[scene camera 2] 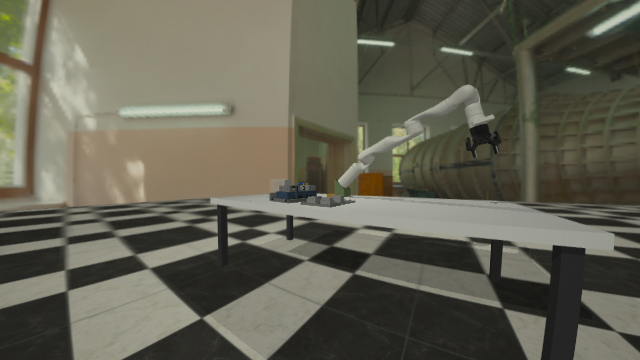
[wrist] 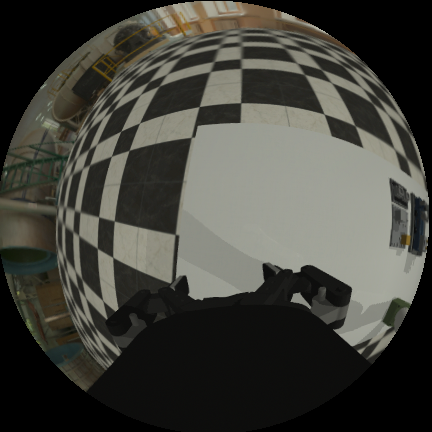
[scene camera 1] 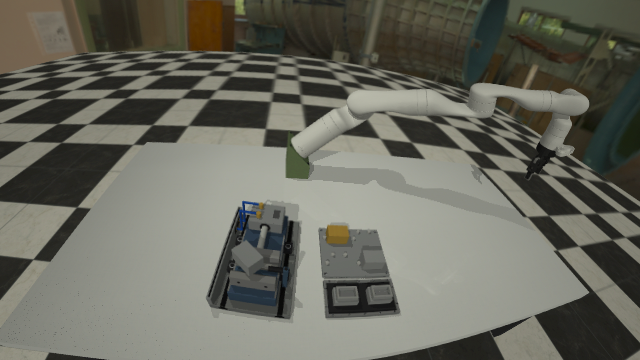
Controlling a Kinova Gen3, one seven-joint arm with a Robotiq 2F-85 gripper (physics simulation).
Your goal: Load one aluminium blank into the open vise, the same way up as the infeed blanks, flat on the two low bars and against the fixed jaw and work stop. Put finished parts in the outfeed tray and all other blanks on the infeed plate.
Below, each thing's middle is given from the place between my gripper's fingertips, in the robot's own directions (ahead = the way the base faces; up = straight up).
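Scene:
My gripper far to the left of the infeed plate (scene camera 1: 339,267), a good way short of it, some way above it. Outfeed tray (scene camera 1: 362,307) far to the right of my hand, well ahead of it, a fair way below it.

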